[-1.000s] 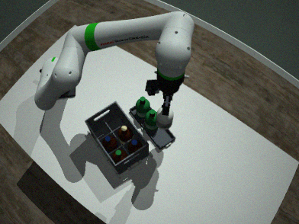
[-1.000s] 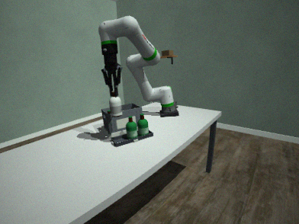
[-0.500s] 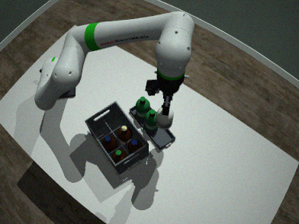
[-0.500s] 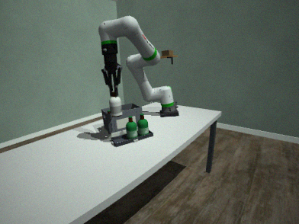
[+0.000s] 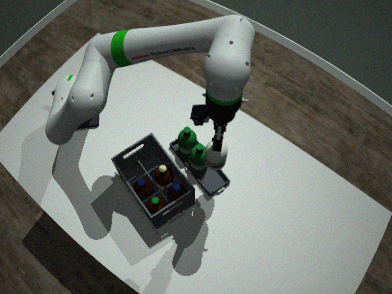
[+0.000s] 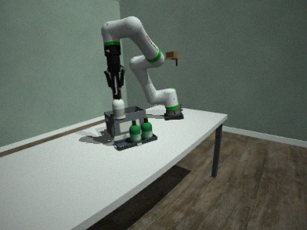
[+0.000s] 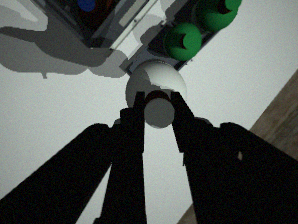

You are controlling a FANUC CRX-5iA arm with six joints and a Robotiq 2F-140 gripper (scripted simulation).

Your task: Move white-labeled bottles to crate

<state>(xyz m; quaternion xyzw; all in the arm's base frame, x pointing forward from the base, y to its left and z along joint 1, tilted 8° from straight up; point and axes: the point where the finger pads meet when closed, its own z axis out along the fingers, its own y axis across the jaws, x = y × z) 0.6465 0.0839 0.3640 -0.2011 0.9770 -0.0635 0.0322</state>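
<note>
The white-labeled bottle is 80 mm below my hand. The rest, counted from my hand: dark tray 80 mm behind, 30 mm to the left, 330 mm below; dark crate 170 mm behind, 150 mm to the right, 260 mm below.
</note>
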